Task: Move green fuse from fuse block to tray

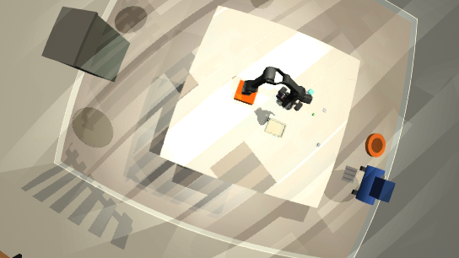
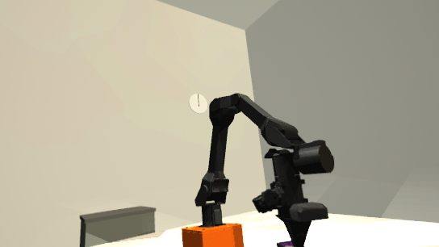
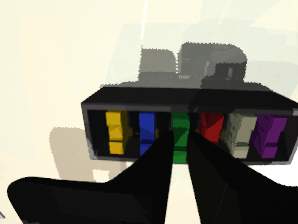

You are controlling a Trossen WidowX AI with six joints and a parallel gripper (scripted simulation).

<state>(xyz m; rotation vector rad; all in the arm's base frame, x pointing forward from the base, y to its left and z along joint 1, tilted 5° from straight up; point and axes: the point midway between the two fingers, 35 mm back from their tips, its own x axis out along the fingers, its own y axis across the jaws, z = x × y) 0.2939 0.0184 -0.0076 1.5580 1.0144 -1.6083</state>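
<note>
Now: the blue fuse 20 mm ahead of my gripper tip, 10 mm to the right of it and 20 mm below it. From my gripper tip the other things lie so: yellow fuse: 30 mm ahead, 20 mm to the right, 20 mm below; then green fuse: 10 mm below; then red fuse: 20 mm behind, 10 mm to the left, 20 mm below.
</note>
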